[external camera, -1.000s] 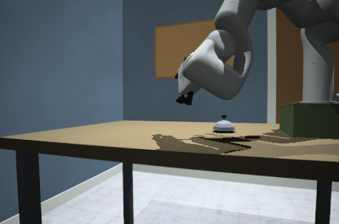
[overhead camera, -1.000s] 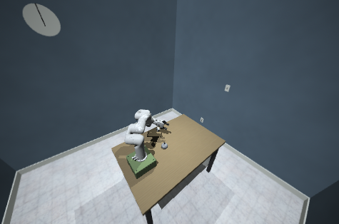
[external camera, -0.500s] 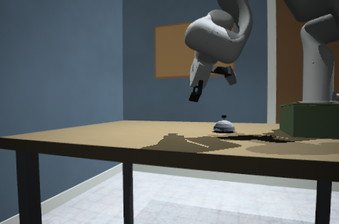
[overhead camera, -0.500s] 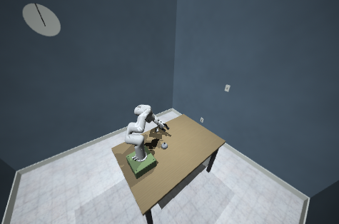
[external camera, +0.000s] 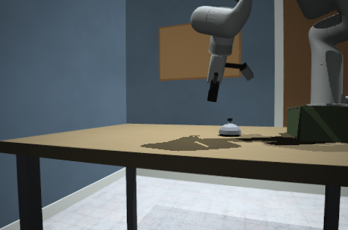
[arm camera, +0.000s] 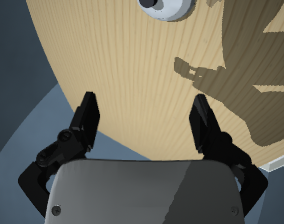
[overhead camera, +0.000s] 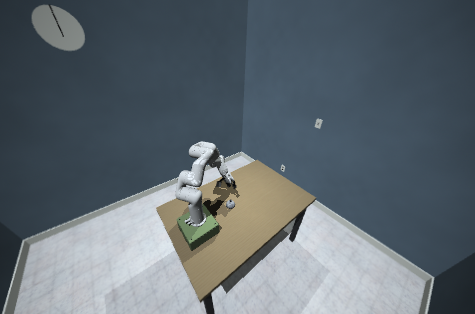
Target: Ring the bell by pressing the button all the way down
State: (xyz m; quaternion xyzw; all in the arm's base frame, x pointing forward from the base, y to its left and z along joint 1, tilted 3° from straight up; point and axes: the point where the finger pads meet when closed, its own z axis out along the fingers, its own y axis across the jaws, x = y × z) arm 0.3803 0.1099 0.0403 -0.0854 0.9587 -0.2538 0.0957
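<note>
My gripper is now 50 mm past the bell button, 60 mm to the left of it and 100 mm above it. Round my hand: bell: 50 mm behind, 60 mm to the right, 120 mm below.
</note>
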